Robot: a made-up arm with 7 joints. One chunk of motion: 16 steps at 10 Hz.
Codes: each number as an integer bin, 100 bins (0 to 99) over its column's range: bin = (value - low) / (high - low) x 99, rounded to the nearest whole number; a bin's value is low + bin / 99 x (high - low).
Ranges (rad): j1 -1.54..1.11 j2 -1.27..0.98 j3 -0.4..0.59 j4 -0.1..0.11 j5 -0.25..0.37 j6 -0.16..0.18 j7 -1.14..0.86
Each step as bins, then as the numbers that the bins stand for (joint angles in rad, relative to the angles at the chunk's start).
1 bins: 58 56 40 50 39 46 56
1 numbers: 0.0125 0.0027 0.0000 0.0061 -0.0058 -0.0020 -0.0087
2 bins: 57 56 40 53 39 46 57
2 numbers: -0.0142 0.0027 0.0000 0.0124 -0.0058 -0.0020 0.0115
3 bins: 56 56 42 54 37 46 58
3 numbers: -0.0410 0.0027 0.0200 0.0145 -0.0183 -0.0020 0.0317
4 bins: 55 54 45 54 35 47 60
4 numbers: -0.0678 -0.0427 0.0500 0.0145 -0.0308 0.0014 0.0721
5 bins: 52 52 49 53 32 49 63
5 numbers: -0.1481 -0.0882 0.0900 0.0124 -0.0496 0.0083 0.1327
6 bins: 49 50 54 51 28 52 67
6 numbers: -0.2284 -0.1336 0.1400 0.0082 -0.0746 0.0186 0.2135
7 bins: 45 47 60 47 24 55 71
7 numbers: -0.3355 -0.2018 0.2000 -0.0003 -0.0997 0.0289 0.2943
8 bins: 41 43 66 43 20 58 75
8 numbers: -0.4425 -0.2927 0.2600 -0.0088 -0.1247 0.0392 0.3752
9 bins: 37 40 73 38 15 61 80
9 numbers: -0.5496 -0.3609 0.3300 -0.0194 -0.1561 0.0495 0.4762
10 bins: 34 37 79 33 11 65 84
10 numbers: -0.6299 -0.4291 0.3900 -0.0300 -0.1811 0.0632 0.5570
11 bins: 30 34 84 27 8 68 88
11 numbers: -0.7370 -0.4973 0.4400 -0.0427 -0.1999 0.0735 0.6378
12 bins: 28 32 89 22 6 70 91
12 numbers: -0.7905 -0.5427 0.4900 -0.0533 -0.2124 0.0804 0.6984
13 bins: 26 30 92 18 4 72 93
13 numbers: -0.8440 -0.5882 0.5200 -0.0618 -0.2249 0.0873 0.7388
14 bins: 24 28 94 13 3 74 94
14 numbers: -0.8976 -0.6336 0.5400 -0.0724 -0.2312 0.0941 0.7590
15 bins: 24 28 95 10 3 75 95
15 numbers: -0.8976 -0.6336 0.5500 -0.0788 -0.2312 0.0976 0.7792
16 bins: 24 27 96 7 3 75 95
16 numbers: -0.8976 -0.6564 0.5600 -0.0852 -0.2312 0.0976 0.7792
